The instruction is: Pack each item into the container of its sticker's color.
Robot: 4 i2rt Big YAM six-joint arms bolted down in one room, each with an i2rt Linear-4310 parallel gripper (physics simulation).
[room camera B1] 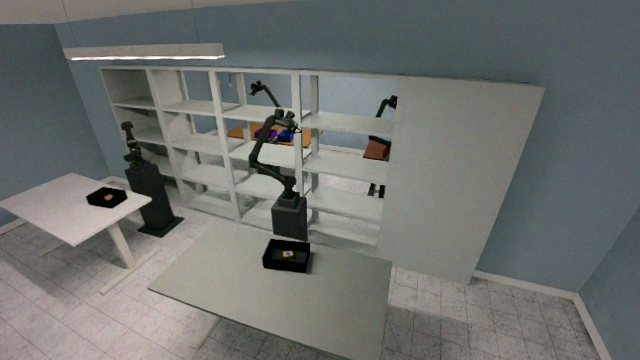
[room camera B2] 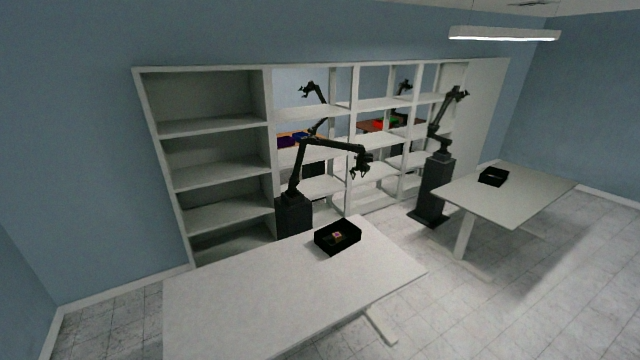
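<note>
In view B1 a small item with a blue sticker [room camera B1: 288,254] lies in a black tray on the near table; another item [room camera B1: 108,197] [room camera B2: 336,234], its sticker purple in view B2, lies in the other black tray. Behind the shelf are a purple container [room camera B1: 265,134] [room camera B2: 286,142], a blue container [room camera B1: 286,135] [room camera B2: 301,136], a red container [room camera B1: 386,151] [room camera B2: 378,123] and a green container [room camera B2: 395,120]. In view B2 the near arm's gripper [room camera B2: 359,175] hangs open above and behind its tray. The right arm's gripper [room camera B2: 467,93] is raised; its fingers are too small to judge, as are the back arms' grippers.
A white open shelf unit [room camera B1: 345,122] [room camera B2: 266,150] stands between the front tables and the back tables. The black trays [room camera B1: 270,262] [room camera B2: 325,245] stand on a grey table [room camera B1: 240,280] and a white table [room camera B2: 280,300]. An orange table and a red-brown table stand behind the shelf.
</note>
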